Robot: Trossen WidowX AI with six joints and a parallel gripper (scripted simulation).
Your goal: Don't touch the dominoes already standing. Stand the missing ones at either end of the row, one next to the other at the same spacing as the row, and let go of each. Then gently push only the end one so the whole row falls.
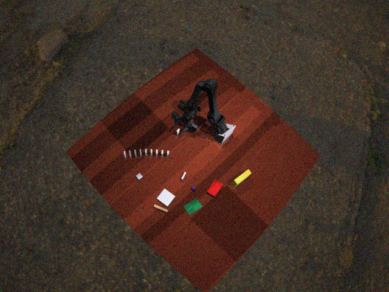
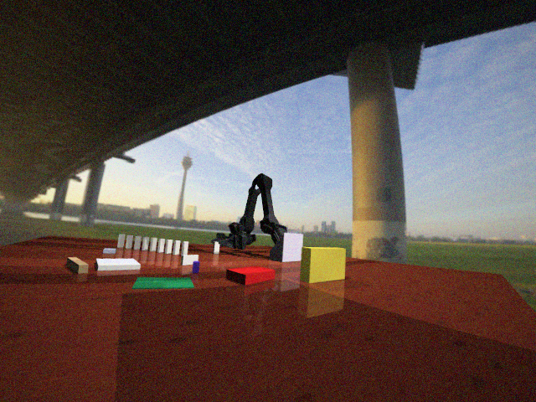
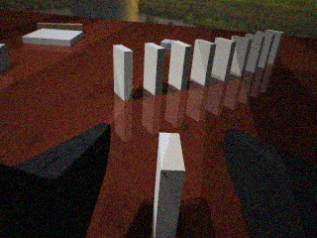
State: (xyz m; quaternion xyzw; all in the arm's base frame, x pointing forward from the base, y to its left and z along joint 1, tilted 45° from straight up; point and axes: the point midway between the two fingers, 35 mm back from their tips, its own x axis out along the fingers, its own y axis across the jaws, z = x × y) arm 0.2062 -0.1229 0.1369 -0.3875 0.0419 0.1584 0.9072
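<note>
Now: the purple piece 140 mm ahead of my gripper tip, 350 mm to the left of it and 40 mm below it. The rest, counted from my gripper tip: white slab (310 mm ahead, 290 mm to the left, 40 mm below); then red block (30 mm ahead, 430 mm to the left, 40 mm below); then grey cube (360 mm ahead, 90 mm to the left, 40 mm below).
</note>
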